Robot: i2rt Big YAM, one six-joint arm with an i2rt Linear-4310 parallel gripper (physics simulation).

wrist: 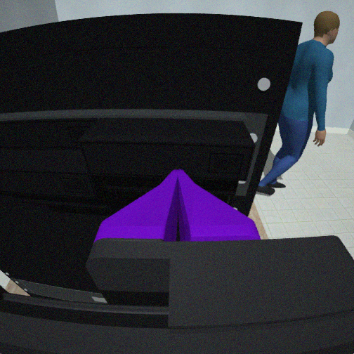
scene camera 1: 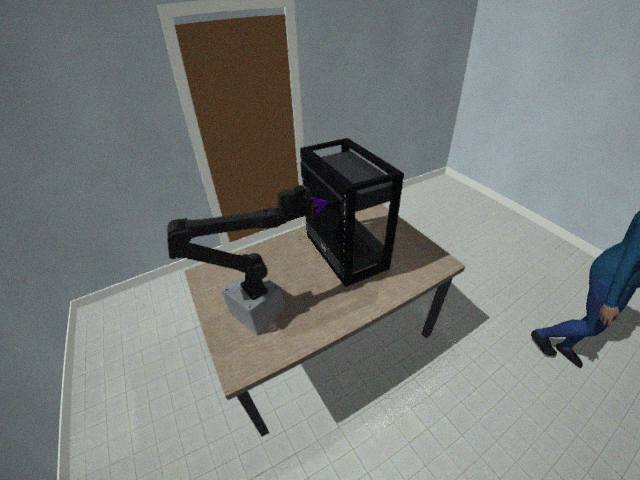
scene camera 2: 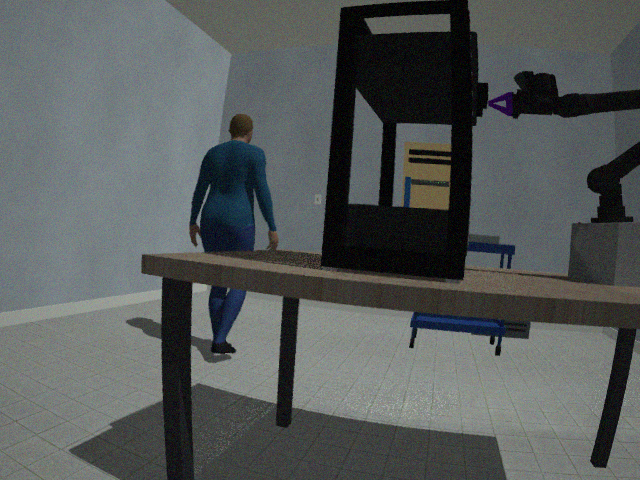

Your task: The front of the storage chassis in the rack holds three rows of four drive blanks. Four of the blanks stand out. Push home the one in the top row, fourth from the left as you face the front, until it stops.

Scene:
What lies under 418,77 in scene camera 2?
A black rack.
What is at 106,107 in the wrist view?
A black rack.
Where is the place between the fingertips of the gripper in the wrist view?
177,177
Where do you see a black rack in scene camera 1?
350,184

